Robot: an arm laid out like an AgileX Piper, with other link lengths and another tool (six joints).
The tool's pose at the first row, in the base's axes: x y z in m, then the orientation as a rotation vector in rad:
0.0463 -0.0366 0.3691 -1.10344 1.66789 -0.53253
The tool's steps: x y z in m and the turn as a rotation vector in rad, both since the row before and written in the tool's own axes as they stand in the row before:
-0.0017 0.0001 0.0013 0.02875 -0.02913 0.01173
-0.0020 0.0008 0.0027 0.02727 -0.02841 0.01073
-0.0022 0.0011 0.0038 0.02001 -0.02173 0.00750
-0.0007 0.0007 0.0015 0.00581 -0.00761 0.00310
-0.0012 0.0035 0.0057 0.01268 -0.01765 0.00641
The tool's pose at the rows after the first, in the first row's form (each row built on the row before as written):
0.0475 -0.0349 0.3694 -1.07519 1.63579 -0.52902
0.0498 -0.0323 0.3689 -1.04889 1.60444 -0.52536
0.0530 -0.0292 0.3681 -1.03004 1.58048 -0.52233
0.0542 -0.0280 0.3675 -1.02395 1.57278 -0.52005
0.0584 -0.0241 0.3639 -1.01109 1.55490 -0.51470

